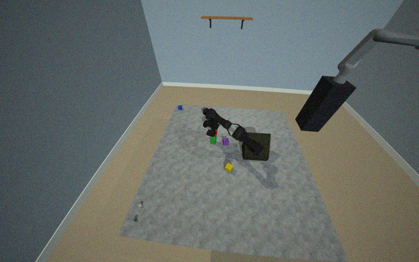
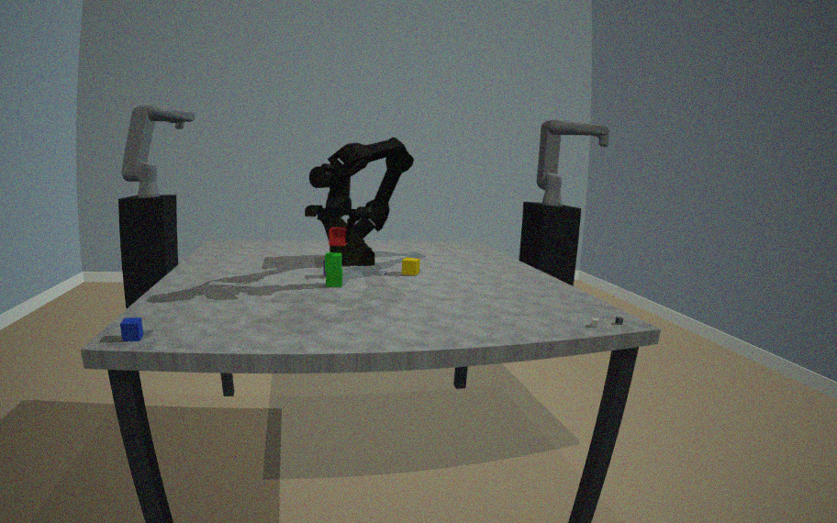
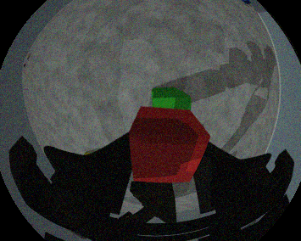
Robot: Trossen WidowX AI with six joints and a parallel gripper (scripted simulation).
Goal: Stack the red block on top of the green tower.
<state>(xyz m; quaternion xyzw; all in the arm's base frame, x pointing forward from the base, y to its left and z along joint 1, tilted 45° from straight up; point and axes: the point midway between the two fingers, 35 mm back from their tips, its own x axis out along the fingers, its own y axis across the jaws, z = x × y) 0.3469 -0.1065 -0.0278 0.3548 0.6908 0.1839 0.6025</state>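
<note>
Right now the purple block is 11 cm behind my gripper tip, 10 cm below it and 1 cm to the right of it. Also, from my gripper tip: blue block: 47 cm to the right, 43 cm ahead, 11 cm below; then red block: 2 cm above; then yellow block: 25 cm to the left, 14 cm behind, 10 cm below.
</note>
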